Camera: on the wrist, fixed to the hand. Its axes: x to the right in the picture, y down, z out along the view.
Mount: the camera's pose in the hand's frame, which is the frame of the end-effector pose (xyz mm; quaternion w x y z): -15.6 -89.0 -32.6 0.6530 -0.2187 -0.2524 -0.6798
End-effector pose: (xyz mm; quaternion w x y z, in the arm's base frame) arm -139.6 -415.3 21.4 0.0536 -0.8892 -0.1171 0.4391
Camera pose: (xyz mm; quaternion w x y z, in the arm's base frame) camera -137.2 -333.0 70.9 0.1095 -0.4019 -0.7904 0.4491
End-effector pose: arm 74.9 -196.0 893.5 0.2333 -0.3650 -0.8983 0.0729
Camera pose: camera 44.7 -272.4 943.3 0.1047 -0.3397 0.9096 0.2153
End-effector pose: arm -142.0 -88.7 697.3 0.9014 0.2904 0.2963 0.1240
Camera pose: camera -169.6 -151.5 630.0 0.8112 -0.1776 0.1363 -0.5403
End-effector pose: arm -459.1 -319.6 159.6 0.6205 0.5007 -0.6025 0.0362
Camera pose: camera -382.4 -333.4 103.4 0.3872 0.6099 -0.2176 -0.6563
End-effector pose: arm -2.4 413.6 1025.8 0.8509 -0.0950 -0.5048 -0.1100
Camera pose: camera -7.5 320.9 1001.2 0.3327 0.0673 -0.5849 -0.7367
